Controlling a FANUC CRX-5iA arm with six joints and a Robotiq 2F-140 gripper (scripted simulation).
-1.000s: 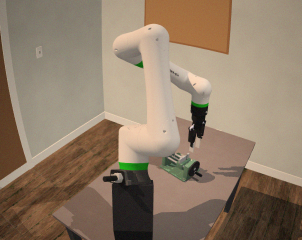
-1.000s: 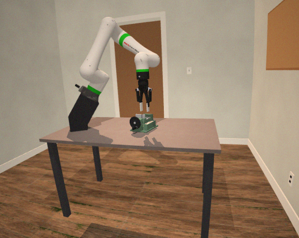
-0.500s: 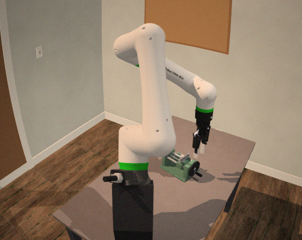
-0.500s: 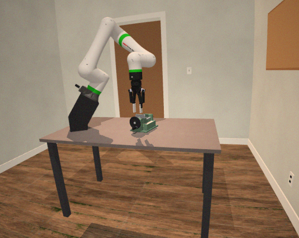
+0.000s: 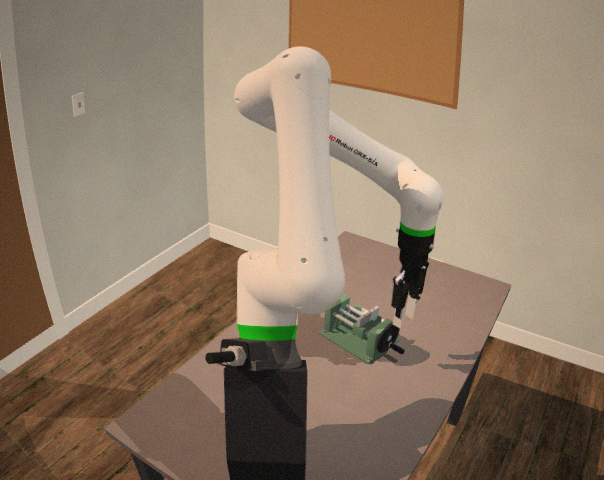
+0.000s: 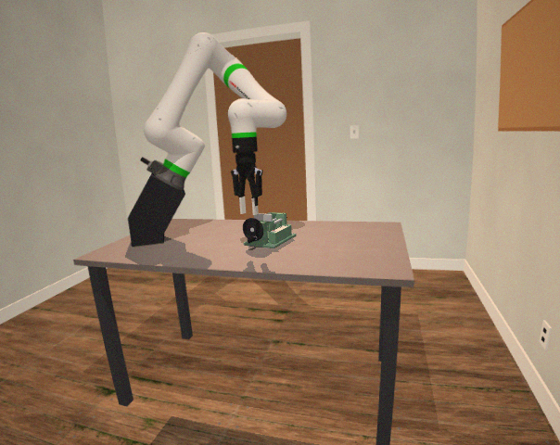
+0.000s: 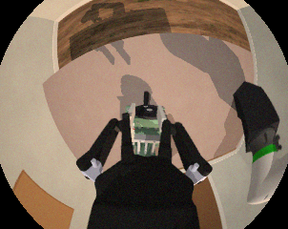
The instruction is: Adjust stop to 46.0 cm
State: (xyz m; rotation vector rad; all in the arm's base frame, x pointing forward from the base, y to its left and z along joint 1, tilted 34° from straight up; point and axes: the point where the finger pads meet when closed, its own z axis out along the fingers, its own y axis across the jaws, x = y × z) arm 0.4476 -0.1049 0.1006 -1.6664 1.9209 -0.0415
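My gripper is now 130 mm above the black handwheel and 20 mm to the right of it. Also, from my hand: green stop fixture 120 mm to the left, 90 mm below, 10 mm ahead.
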